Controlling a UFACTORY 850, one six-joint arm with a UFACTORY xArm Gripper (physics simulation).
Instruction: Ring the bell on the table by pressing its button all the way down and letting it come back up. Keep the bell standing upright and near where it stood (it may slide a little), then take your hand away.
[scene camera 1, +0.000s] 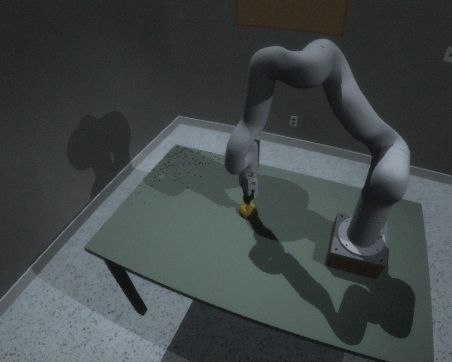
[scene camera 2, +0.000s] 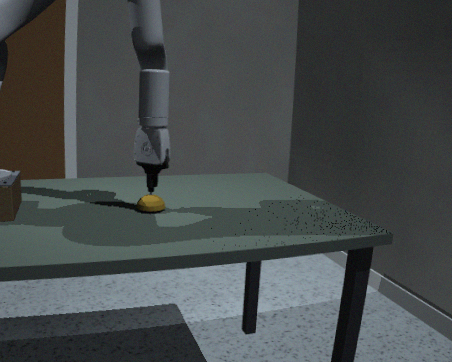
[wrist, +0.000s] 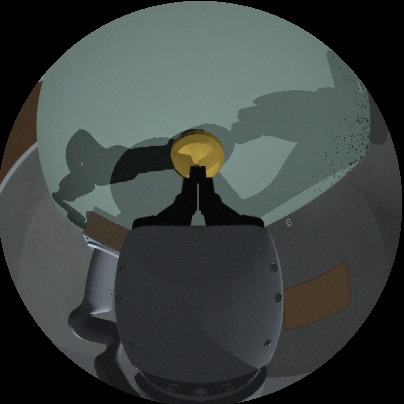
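Note:
The bell, a yellow dome (scene camera 1: 246, 211) (scene camera 2: 151, 204) (wrist: 206, 145), stands upright on the green table (scene camera 1: 165, 240) (scene camera 2: 225, 190) (wrist: 190, 60). Its small dark button (scene camera 2: 151, 190) sits on a thin stem, and a short stretch of stem shows between button and dome in scene camera 2. My gripper (scene camera 1: 249, 200) (scene camera 2: 151, 186) (wrist: 197, 176) is shut and empty, pointing down over the bell's middle. Its fingertips appear to touch the top of the button; a tiny gap cannot be ruled out. In the wrist view the fingertips hide the button.
The arm's base block (scene camera 1: 352, 262) (scene camera 2: 9, 202) (wrist: 106, 230) stands on the table, to the right of the bell in scene camera 1. The arm arches high above the table. Dark shadows of the arm lie across the table around the bell.

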